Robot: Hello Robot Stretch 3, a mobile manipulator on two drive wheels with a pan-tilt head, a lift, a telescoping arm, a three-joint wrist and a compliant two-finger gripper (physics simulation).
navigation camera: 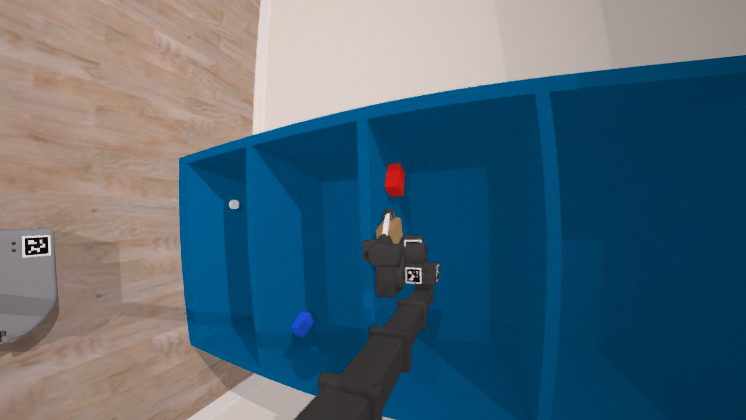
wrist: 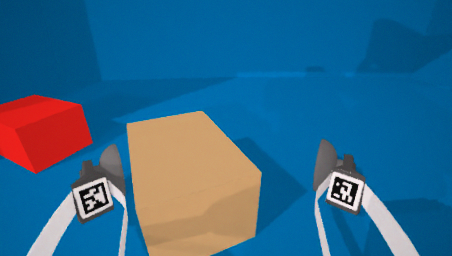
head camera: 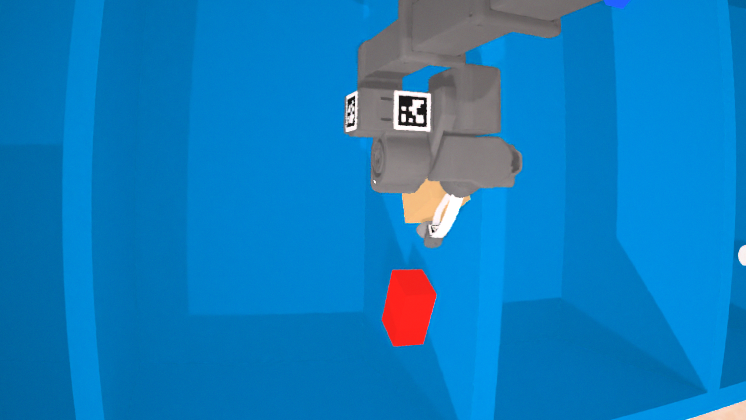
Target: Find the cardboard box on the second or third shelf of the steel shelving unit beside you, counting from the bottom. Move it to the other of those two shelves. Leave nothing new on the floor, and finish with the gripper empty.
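Places are measured from the robot's base along level axes (x left, y back, z up), in centimetres.
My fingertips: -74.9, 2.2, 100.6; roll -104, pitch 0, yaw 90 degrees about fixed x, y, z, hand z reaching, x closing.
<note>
For each thing: its middle in the pictures, then the offset to it from my fingertips, as dx, dy, dz. "*": a spot on its surface instead.
- cardboard box, body centre: point(head camera: 433, 188) point(navigation camera: 389, 232) +2.9, -2.5, +0.9
- blue shelving unit, surface spot: point(head camera: 79, 208) * +11.2, -4.9, +42.3
- red block, body centre: point(head camera: 407, 308) point(navigation camera: 395, 180) -5.4, -19.2, +0.7
- blue block, body centre: point(navigation camera: 302, 324) -10.6, +39.0, -45.0
- small white object, body centre: point(navigation camera: 234, 204) -14.0, -16.1, -91.8
The cardboard box point(head camera: 417, 206) point(navigation camera: 395, 229) point(wrist: 192, 170) is a tan block on the third shelf from the bottom of the blue shelving unit point(head camera: 79, 208) point(navigation camera: 550, 208). My gripper point(wrist: 219, 160) is open, with its fingertips wide apart. In the wrist view the box lies between the fingers, close to the left one, with a wide gap to the right one. Whether the left finger touches it I cannot tell. In the head and navigation views the wrist and fingers cover part of the box.
A red block point(head camera: 408, 307) point(navigation camera: 395, 180) point(wrist: 47, 132) lies on the same shelf, left of the box in the wrist view. A blue block point(head camera: 617, 2) point(navigation camera: 302, 324) is on the second shelf. A small white object point(head camera: 742, 255) point(navigation camera: 233, 204) is on the bottom shelf. Shelf edges flank the arm.
</note>
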